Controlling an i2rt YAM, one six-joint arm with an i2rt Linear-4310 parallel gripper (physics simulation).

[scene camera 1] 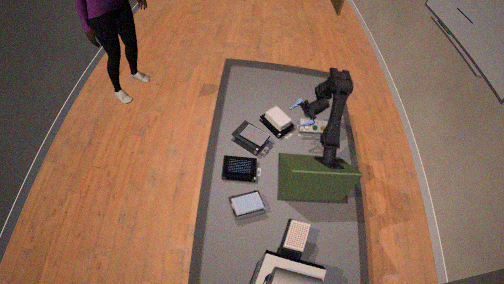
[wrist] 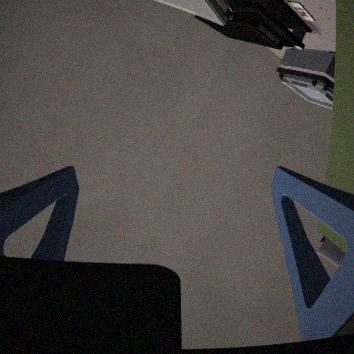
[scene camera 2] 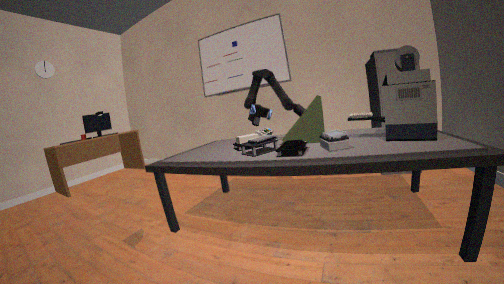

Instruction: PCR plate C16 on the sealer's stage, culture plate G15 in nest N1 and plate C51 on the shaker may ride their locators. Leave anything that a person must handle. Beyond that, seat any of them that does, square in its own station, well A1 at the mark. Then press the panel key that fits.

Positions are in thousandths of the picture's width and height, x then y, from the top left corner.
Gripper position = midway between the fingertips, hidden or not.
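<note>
There is a pale blue plate (wrist: 857,247) that I can see, and I can see my gripper (wrist: 493,501) as well. The gripper is open, and it holds nothing.
</note>
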